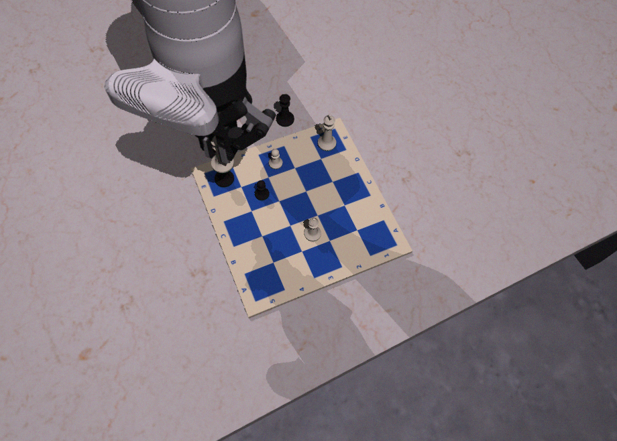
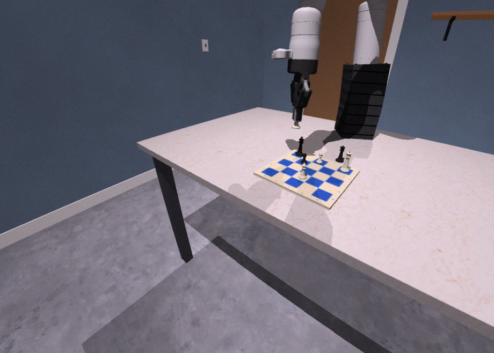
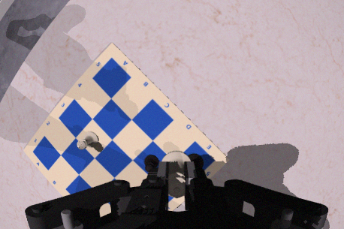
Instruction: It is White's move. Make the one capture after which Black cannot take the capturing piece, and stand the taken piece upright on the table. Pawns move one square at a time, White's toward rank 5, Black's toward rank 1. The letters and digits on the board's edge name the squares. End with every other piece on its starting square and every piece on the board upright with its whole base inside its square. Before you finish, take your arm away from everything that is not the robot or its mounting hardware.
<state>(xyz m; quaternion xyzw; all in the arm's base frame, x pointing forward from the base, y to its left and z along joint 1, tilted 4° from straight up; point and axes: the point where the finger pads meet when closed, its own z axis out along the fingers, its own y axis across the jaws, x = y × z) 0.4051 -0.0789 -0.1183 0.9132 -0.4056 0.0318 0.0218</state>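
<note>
The tall black piece lies 110 mm below my hand, 40 mm behind it and 10 mm to the left of it. Also, from my hand: chessboard: 140 mm below, 80 mm to the left, 40 mm ahead; white pawn: 130 mm below, 80 mm to the left, 30 mm behind; black pawn: 130 mm below, 40 mm to the left.
</note>
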